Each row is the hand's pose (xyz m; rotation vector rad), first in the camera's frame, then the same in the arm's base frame.
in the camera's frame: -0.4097 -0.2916 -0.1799 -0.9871 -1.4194 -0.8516
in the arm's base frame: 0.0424 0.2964 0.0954 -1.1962 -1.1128 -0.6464
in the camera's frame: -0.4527 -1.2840 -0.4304 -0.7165 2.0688 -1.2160
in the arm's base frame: -0.1553 -0.6999 -0.0381 -0.9484 2.3755 -1.2892
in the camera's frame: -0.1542 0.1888 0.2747 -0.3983 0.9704 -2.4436
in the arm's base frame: 0.4751 0.7750 0.3893 -0.8618 1.0604 -2.5394
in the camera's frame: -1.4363 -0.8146 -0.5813 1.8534 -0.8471 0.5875
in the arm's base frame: -1.0934 -0.1482 0.1236 1.7767 -0.6500 0.2176
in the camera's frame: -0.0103 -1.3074 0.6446 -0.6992 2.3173 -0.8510
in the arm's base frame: 0.6368 -0.7050 0.8130 -0.8496 2.6614 -0.9122
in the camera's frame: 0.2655 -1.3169 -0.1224 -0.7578 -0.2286 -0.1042
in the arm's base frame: 0.6213 -0.7837 0.0018 -0.8445 0.1427 -0.0378
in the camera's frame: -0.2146 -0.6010 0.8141 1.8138 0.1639 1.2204
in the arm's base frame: 0.5554 0.0260 0.9817 1.9426 0.3268 0.8112
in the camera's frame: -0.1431 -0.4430 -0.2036 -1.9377 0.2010 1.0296
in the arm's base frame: 0.2721 0.1192 -0.0067 -1.7779 0.5235 1.3242
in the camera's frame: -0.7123 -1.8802 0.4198 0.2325 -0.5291 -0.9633
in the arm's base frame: -0.1372 -1.2201 0.8972 -0.0305 -0.2435 -1.0379
